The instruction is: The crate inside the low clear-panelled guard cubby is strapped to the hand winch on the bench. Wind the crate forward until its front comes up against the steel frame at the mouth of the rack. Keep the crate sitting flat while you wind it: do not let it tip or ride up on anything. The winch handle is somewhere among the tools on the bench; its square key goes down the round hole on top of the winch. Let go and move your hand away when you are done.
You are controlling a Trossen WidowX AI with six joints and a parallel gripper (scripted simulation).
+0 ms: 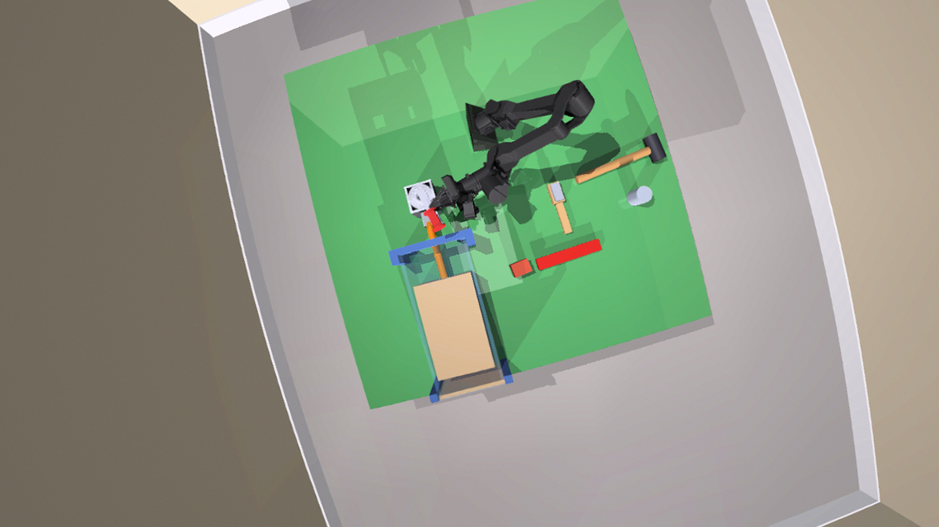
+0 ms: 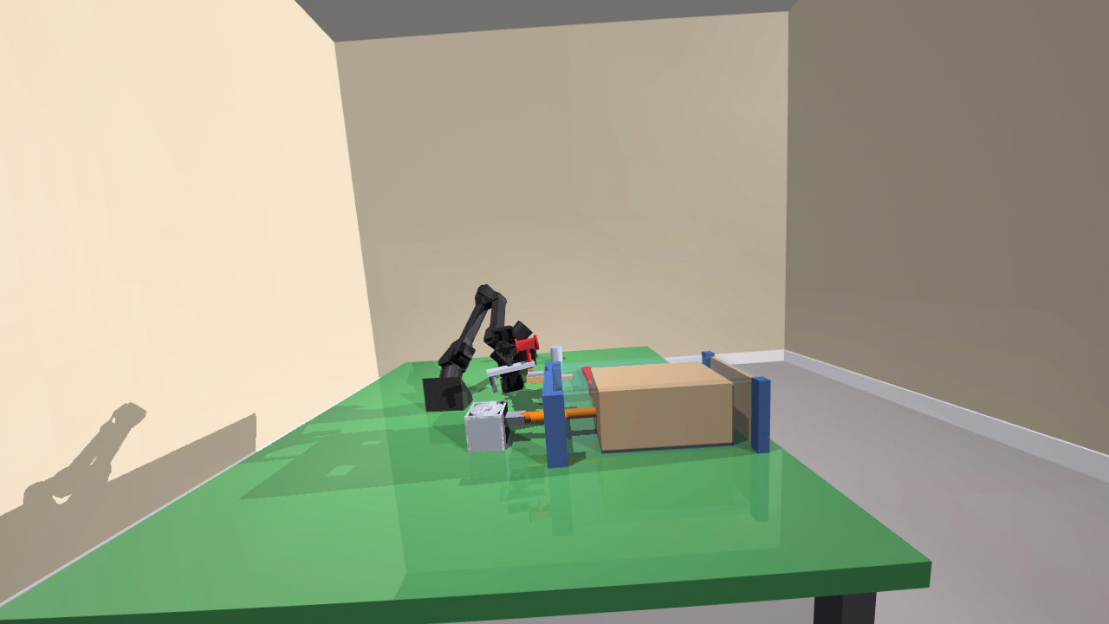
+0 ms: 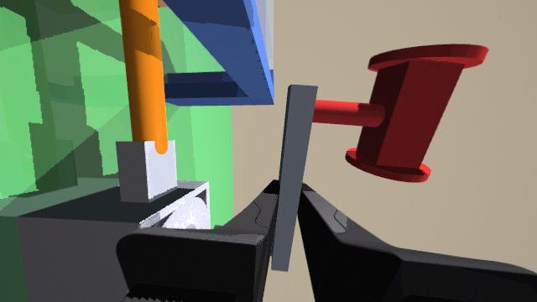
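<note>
Now: the red knob 40 mm ahead of my gripper tip, 40 mm above it and 20 mm to the left of it. Round my gripper tip: blue steel frame (100 mm ahead, 70 mm below, 10 mm to the right); then winch (150 mm below, 80 mm behind, 50 mm to the right); then winch handle (10 mm to the left, 10 mm ahead, 10 mm above).
</note>
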